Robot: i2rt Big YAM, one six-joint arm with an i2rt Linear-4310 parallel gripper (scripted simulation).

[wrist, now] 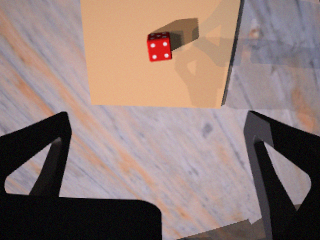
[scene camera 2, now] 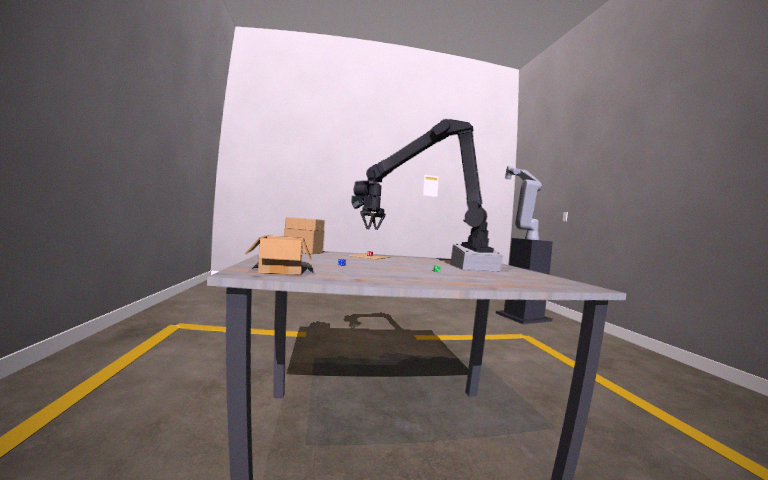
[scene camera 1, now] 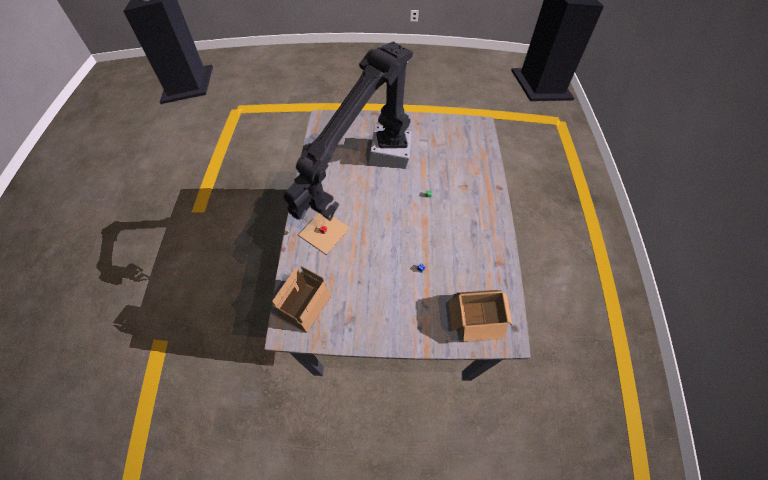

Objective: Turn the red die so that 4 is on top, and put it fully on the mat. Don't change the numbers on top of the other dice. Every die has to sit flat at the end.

Labels:
A cardboard box shows in scene camera 2 and in scene camera 1; in the wrist view it is out of frame. One and the same spot on the cardboard box: [scene camera 2: 294, 227] is [scene camera 1: 310, 309].

